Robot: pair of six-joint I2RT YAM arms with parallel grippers.
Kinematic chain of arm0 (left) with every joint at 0, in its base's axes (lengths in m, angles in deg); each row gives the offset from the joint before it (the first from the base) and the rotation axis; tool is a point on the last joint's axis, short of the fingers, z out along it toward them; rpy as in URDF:
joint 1: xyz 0 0 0.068 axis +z
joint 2: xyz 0.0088 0.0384 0.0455 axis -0.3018 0.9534 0
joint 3: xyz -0.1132 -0.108 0.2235 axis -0.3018 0.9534 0
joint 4: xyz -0.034 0.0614 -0.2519 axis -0.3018 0.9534 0
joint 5: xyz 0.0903 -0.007 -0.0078 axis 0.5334 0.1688 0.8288
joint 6: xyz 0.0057 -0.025 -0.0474 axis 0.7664 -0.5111 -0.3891
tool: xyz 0 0 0 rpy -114.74 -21.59 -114.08
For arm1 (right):
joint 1: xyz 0 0 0.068 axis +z
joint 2: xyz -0.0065 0.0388 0.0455 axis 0.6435 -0.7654 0
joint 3: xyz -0.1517 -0.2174 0.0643 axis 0.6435 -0.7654 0
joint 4: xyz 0.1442 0.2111 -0.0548 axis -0.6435 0.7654 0
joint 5: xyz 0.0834 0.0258 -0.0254 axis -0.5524 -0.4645 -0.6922
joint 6: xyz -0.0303 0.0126 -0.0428 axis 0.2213 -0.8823 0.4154
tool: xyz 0 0 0 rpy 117.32 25.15 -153.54
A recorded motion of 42 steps. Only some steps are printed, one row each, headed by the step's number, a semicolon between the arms.
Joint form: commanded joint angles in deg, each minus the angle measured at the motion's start. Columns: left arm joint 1, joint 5, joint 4, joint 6, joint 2, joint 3; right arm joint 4, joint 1, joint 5, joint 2, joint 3, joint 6.
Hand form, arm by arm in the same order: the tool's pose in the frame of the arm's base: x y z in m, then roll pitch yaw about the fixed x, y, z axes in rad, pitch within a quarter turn. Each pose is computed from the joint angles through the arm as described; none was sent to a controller.
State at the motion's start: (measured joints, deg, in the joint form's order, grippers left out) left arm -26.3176 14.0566 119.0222 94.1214 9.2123 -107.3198; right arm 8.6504 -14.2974 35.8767 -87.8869 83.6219 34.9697
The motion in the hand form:
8: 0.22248 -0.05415 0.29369 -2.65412 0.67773 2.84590; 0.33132 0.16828 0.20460 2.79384 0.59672 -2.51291
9: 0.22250 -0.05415 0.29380 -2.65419 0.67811 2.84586; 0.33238 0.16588 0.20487 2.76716 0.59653 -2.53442
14: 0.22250 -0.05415 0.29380 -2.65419 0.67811 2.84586; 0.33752 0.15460 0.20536 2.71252 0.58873 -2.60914
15: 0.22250 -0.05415 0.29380 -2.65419 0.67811 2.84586; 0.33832 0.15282 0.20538 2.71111 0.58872 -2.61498
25: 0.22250 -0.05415 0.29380 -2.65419 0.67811 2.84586; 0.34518 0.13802 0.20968 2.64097 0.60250 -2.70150
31: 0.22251 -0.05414 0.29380 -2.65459 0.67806 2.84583; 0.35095 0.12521 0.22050 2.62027 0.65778 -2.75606
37: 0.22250 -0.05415 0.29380 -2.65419 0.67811 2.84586; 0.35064 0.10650 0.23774 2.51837 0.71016 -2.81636
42: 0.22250 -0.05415 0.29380 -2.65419 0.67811 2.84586; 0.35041 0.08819 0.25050 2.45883 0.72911 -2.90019
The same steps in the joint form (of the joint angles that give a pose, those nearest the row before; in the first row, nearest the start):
8: -0.11 -0.92 0.09 1.03 0.02 -0.09; 0.42 -1.25 -7.08 -0.57 0.13 -2.69
9: -0.11 -0.92 0.09 1.03 0.02 -0.11; 0.41 -1.75 -8.22 -0.57 0.13 -3.26
14: -0.11 -0.92 0.09 1.03 0.02 -0.11; 0.41 -3.82 -10.14 -0.57 0.13 -5.12
15: -0.11 -0.92 0.09 1.03 0.02 -0.11; 0.42 -4.13 -10.21 -0.57 0.13 -5.14
25: -0.11 -0.92 0.09 1.03 0.02 -0.11; -0.50 -6.89 -13.16 -0.17 0.18 -7.10
31: -0.11 -0.90 0.09 1.03 0.02 -0.11; -2.75 -9.11 -14.12 1.18 0.18 -8.13
37: -0.11 -0.92 0.09 1.03 0.02 -0.11; -2.80 -12.37 -20.04 3.72 0.17 -8.15
42: -0.11 -0.92 0.09 1.03 0.02 -0.11; -2.78 -15.36 -22.38 5.73 0.18 -9.86

